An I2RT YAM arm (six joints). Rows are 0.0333 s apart.
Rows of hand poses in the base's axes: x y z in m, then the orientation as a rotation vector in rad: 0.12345 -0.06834 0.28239 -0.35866 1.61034 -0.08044; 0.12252 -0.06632 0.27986 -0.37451 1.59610 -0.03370; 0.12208 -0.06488 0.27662 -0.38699 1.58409 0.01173; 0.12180 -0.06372 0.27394 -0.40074 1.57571 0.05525; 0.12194 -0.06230 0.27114 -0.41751 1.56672 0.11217; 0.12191 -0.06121 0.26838 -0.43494 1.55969 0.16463; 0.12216 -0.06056 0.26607 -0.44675 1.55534 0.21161; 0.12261 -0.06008 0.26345 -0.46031 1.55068 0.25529; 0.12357 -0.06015 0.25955 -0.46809 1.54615 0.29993
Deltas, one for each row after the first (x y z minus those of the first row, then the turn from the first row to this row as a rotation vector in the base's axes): -0.00093 0.00202 -0.00253 0.02086 -0.00606 0.04064; -0.00137 0.00346 -0.00577 0.04281 -0.00995 0.07809; -0.00165 0.00462 -0.00845 0.06247 -0.00988 0.11461; -0.00151 0.00604 -0.01125 0.08870 -0.00726 0.16131; -0.00154 0.00713 -0.01401 0.11141 -0.00260 0.20538; -0.00129 0.00778 -0.01632 0.13390 0.00356 0.24208; -0.00084 0.00826 -0.01894 0.15311 0.00955 0.27792; 0.00012 0.00819 -0.02284 0.17649 0.01555 0.31067
